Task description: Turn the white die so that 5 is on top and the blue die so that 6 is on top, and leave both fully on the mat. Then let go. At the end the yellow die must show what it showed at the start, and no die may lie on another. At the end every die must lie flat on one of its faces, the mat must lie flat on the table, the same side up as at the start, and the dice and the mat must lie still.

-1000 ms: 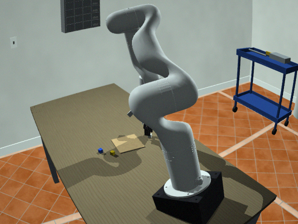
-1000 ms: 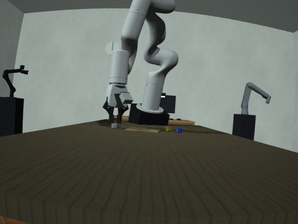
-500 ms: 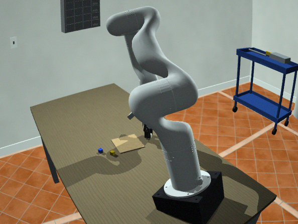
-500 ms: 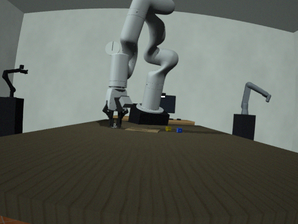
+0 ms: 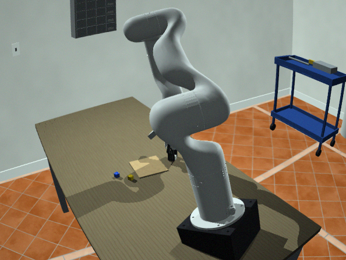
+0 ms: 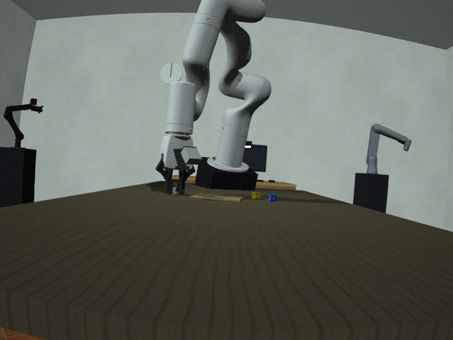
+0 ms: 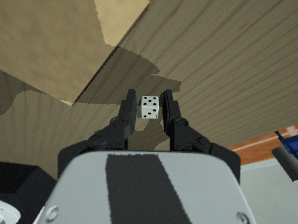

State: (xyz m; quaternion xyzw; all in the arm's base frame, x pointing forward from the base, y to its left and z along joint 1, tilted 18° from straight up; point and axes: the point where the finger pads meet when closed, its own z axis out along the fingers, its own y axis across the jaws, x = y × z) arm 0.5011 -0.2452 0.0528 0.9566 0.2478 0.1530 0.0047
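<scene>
The white die is 10 mm below my hand and 10 mm behind it. From my hand the other things lie so: tan mat 130 mm to the left, 30 mm ahead, 20 mm below; then yellow die 250 mm to the left, 10 mm below; then blue die 290 mm to the left, 50 mm ahead, 10 mm below.
</scene>
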